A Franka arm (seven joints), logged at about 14 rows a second.
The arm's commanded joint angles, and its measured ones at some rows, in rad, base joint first. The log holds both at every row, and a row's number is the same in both.
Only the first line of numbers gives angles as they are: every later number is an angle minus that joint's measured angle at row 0.
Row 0, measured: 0.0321, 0.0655, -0.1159, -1.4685, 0.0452, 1.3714, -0.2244
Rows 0 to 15, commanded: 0.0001, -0.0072, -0.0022, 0.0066, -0.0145, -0.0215, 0.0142; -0.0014, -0.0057, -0.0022, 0.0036, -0.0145, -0.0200, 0.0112; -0.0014, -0.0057, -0.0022, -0.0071, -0.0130, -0.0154, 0.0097; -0.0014, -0.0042, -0.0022, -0.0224, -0.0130, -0.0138, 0.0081; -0.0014, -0.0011, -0.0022, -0.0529, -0.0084, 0.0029, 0.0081; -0.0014, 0.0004, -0.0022, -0.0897, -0.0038, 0.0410, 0.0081; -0.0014, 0.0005, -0.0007, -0.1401, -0.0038, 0.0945, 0.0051; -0.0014, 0.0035, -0.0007, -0.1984, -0.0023, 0.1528, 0.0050; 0.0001, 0.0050, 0.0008, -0.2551, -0.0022, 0.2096, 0.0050; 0.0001, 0.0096, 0.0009, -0.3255, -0.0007, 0.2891, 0.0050; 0.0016, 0.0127, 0.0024, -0.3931, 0.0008, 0.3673, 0.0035; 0.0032, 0.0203, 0.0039, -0.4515, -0.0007, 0.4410, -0.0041; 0.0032, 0.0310, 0.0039, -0.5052, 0.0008, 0.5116, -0.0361; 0.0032, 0.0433, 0.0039, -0.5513, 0.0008, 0.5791, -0.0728; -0.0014, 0.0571, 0.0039, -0.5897, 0.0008, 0.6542, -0.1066; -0.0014, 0.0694, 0.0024, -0.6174, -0.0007, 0.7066, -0.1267
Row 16, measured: 0.0000, 0.0765, 0.0052, -0.5455, -0.0003, 0.6135, -0.0729
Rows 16 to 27, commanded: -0.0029, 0.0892, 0.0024, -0.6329, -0.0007, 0.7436, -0.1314; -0.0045, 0.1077, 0.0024, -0.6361, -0.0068, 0.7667, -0.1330; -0.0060, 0.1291, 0.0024, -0.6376, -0.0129, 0.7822, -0.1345; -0.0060, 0.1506, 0.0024, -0.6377, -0.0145, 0.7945, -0.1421; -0.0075, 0.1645, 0.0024, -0.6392, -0.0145, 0.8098, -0.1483; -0.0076, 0.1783, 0.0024, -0.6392, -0.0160, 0.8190, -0.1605; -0.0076, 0.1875, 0.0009, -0.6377, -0.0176, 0.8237, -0.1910; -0.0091, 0.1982, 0.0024, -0.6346, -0.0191, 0.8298, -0.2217; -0.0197, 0.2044, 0.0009, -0.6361, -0.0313, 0.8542, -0.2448; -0.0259, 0.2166, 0.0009, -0.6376, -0.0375, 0.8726, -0.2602; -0.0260, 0.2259, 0.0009, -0.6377, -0.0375, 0.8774, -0.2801; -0.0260, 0.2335, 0.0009, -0.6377, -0.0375, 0.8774, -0.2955
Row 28, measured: -0.0157, 0.2195, -0.0018, -0.6365, -0.0230, 0.8576, -0.2536
